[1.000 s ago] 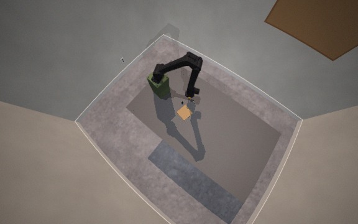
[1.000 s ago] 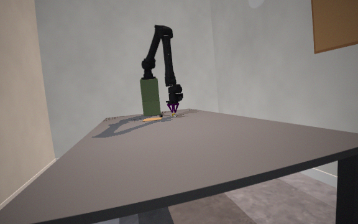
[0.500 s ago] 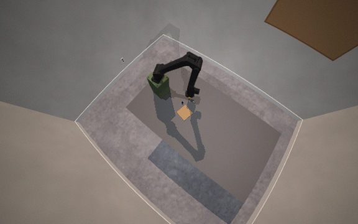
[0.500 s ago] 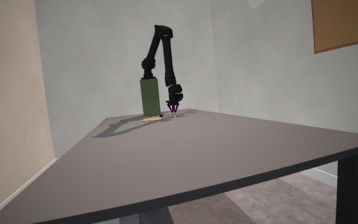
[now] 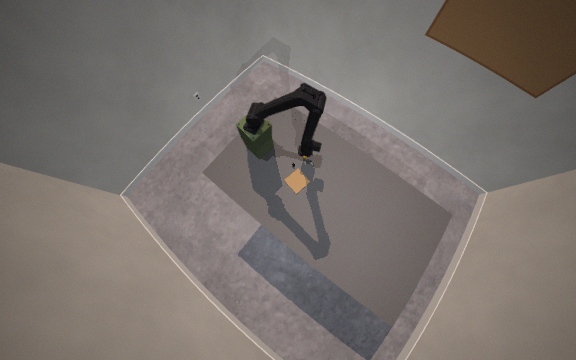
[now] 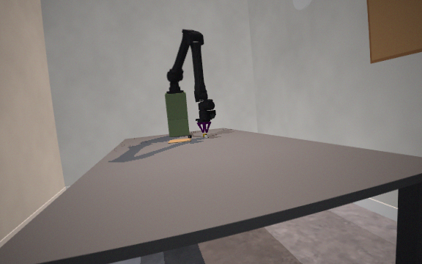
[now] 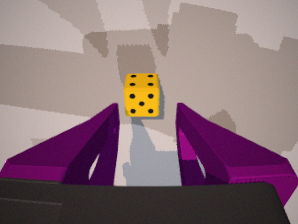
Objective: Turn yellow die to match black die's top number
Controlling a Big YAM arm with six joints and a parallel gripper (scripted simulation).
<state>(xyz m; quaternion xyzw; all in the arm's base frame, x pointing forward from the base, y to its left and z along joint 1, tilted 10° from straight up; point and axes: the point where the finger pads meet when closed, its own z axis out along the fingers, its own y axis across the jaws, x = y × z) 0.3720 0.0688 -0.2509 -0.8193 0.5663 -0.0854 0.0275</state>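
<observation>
The yellow die lies 3 cm below my hand. Round my hand: orange mat 19 cm to the right, 3 cm below, 3 cm ahead; white die 7 cm ahead, 3 cm to the right, 3 cm below; black die 10 cm to the right, 5 cm behind, 3 cm below.
</observation>
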